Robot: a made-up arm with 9 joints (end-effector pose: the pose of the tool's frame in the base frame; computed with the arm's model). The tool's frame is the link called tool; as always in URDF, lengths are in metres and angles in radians.
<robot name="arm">
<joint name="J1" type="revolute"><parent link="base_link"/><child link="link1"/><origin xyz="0.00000 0.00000 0.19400" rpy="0.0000 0.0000 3.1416"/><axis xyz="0 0 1"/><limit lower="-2.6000" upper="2.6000" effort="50" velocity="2.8"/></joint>
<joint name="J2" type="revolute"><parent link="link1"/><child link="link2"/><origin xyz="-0.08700 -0.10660 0.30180" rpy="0.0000 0.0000 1.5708"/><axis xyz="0 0 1"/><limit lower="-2.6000" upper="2.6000" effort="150" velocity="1.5"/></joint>
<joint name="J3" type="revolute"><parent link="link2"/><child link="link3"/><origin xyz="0.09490 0.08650 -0.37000" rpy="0.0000 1.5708 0.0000"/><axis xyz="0 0 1"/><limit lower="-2.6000" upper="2.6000" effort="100" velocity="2.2"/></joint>
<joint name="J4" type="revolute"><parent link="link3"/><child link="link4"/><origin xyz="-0.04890 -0.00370 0.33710" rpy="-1.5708 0.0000 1.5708"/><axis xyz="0 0 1"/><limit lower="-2.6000" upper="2.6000" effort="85" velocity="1"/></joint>
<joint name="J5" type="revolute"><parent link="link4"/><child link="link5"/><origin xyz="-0.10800 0.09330 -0.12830" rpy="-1.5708 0.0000 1.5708"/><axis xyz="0 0 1"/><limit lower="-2.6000" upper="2.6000" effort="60" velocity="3"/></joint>
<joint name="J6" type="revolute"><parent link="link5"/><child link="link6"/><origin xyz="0.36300 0.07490 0.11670" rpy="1.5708 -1.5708 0.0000"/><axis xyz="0 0 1"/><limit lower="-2.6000" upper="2.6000" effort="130" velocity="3.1"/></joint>
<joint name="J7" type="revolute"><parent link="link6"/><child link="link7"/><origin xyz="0.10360 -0.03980 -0.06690" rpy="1.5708 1.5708 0.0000"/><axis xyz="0 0 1"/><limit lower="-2.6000" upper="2.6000" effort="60" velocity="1.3"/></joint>
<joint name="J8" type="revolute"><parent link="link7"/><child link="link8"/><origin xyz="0.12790 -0.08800 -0.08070" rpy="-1.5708 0.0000 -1.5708"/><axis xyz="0 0 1"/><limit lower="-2.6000" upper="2.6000" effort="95" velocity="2.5"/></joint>
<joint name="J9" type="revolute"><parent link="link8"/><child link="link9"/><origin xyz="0.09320 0.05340 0.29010" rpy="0.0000 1.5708 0.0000"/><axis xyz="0 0 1"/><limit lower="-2.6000" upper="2.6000" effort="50" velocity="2"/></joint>
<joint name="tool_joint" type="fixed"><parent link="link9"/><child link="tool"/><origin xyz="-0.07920 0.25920 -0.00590" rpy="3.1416 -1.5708 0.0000"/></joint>
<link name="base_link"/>
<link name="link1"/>
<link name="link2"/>
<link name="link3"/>
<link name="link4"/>
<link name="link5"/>
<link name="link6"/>
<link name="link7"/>
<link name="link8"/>
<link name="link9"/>
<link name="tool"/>
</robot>
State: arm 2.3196 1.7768 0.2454 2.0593 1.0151 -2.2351 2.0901 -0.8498 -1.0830
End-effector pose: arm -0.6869 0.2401 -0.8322 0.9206 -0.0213 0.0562 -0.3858
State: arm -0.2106 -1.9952 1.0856 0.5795 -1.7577 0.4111 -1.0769 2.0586 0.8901
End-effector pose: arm 0.4558 0.3560 0.2518 0.2342 -0.6967 0.6567 0.1688
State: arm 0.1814 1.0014 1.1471 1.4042 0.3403 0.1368 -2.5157 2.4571 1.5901
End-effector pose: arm 0.2214 -0.2947 -0.2244 0.2967 -0.4919 -0.8095 -0.1214
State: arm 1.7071 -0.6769 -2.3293 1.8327 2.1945 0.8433 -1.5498 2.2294 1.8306
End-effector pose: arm -0.3016 -0.4152 0.3478 0.0809 0.6125 0.6944 -0.3689
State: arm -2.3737 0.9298 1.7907 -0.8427 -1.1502 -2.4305 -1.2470 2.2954 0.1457
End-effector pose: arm 0.3092 -0.3680 0.3126 0.8211 -0.4496 -0.3006 0.1825
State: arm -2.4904 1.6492 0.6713 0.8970 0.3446 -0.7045 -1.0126 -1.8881 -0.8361
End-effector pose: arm -0.0920 -0.2591 -0.1410 0.0607 -0.9210 -0.2152 0.3191
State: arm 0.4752 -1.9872 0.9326 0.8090 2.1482 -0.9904 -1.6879 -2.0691 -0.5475
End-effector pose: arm -0.2644 -0.2923 -0.1863 0.6823 0.3344 -0.6243 -0.1815
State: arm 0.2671 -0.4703 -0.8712 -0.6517 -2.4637 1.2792 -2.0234 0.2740 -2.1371
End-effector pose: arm -0.0954 -0.3303 0.3710 0.0399 0.3365 0.0173 -0.9407
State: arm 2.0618 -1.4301 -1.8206 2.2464 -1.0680 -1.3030 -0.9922 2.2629 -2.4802
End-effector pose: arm 0.4989 -0.6458 0.1530 0.5242 0.6708 -0.3873 -0.3538
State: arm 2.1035 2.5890 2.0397 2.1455 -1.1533 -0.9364 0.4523 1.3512 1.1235
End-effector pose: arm -1.6145 -0.1552 -0.4397 0.4577 -0.2511 -0.5003 -0.6908
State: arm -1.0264 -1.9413 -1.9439 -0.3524 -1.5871 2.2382 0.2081 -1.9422 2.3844
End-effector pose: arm 0.1400 -0.2793 -0.1283 0.6767 0.5960 -0.3285 0.2810
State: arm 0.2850 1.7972 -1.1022 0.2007 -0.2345 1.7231 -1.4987 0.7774 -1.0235
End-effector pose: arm -0.0991 -0.0520 0.1520 0.4511 0.0937 0.4601 0.7590
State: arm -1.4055 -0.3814 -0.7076 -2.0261 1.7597 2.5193 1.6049 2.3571 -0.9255
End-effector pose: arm -0.3708 -0.0089 -0.0591 0.4663 -0.0765 0.7480 0.4660
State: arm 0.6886 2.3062 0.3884 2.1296 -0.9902 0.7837 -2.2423 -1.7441 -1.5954
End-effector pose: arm 0.1132 0.9531 0.3775 0.2775 0.8048 0.3255 0.4116
